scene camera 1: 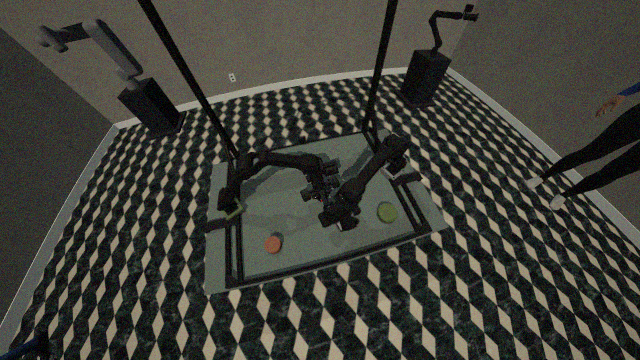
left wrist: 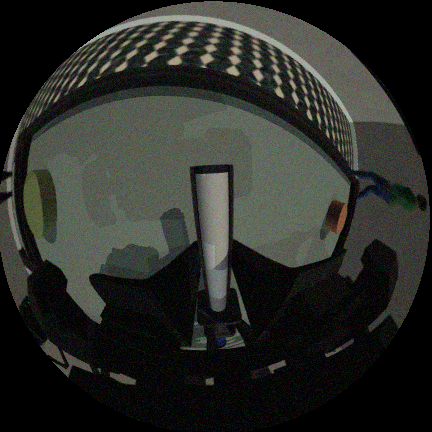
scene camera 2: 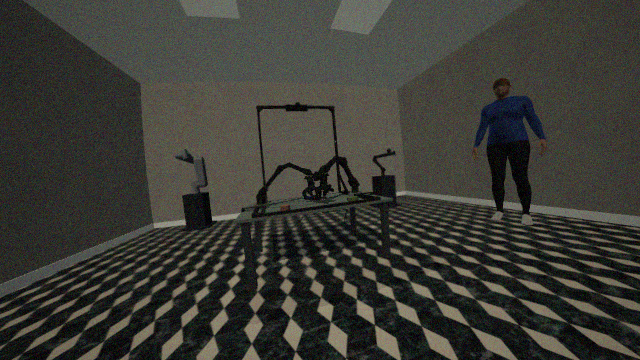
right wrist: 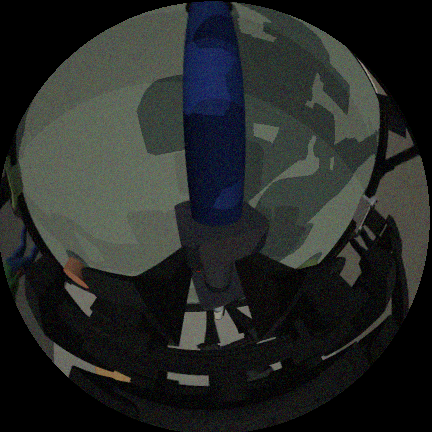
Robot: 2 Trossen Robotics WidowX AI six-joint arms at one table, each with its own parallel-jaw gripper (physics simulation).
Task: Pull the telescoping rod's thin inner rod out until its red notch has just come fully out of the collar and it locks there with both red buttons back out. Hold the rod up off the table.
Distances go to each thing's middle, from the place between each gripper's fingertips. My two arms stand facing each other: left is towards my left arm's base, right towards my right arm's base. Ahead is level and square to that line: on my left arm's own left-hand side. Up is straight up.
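Telescoping rod (right wrist: 216, 226) 160 mm behind my left hand, 30 mm to the right of it. Left hand 140 mm past the thin inner rod (left wrist: 211, 185), 30 mm to the left of it.
Telescoping rod 30 mm behind my right hand, 10 mm to the right of it. Right gripper 20 mm past the thin inner rod, 10 mm below it.
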